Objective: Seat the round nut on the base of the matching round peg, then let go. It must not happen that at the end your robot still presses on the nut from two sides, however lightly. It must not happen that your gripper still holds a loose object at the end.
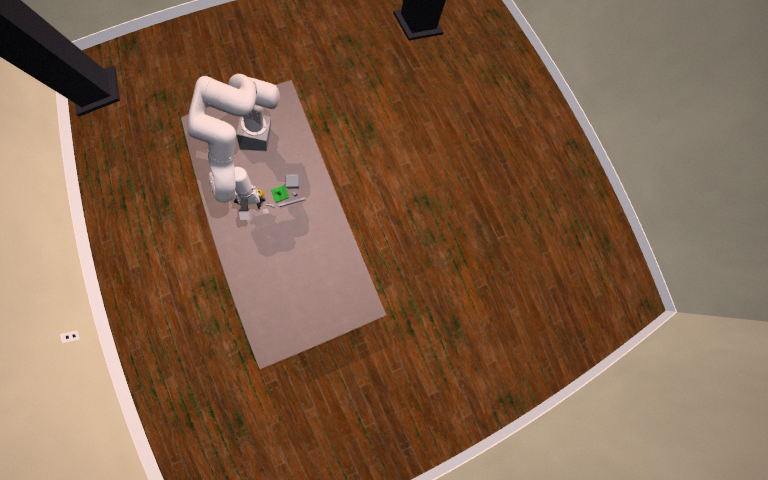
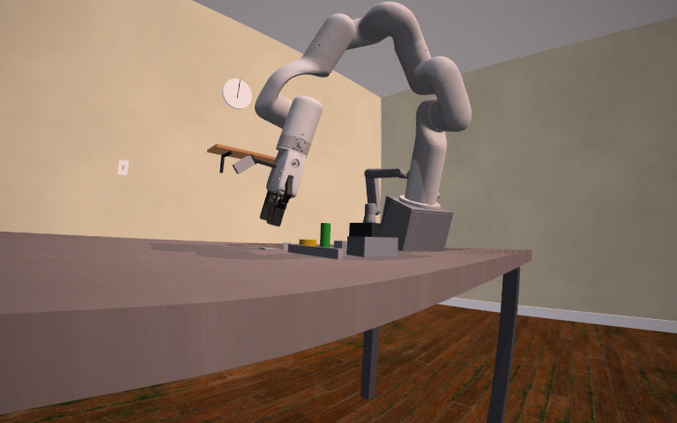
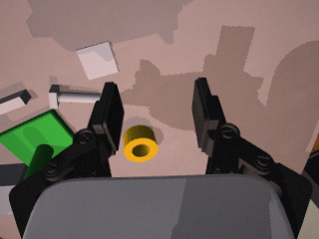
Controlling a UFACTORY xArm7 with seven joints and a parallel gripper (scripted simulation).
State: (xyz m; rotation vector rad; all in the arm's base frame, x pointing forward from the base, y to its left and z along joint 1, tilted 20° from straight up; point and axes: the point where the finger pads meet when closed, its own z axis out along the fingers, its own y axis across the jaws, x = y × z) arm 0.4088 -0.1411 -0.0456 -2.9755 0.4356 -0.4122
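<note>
Now: the grey bar 190 mm to the left of my hand, 70 mm below it and 30 mm ahead of it. From my hand the other things lie so: small grey square 70 mm below, 40 mm to the left, 20 mm ahead; then grey block 230 mm to the left, 80 mm behind, 60 mm below.
</note>
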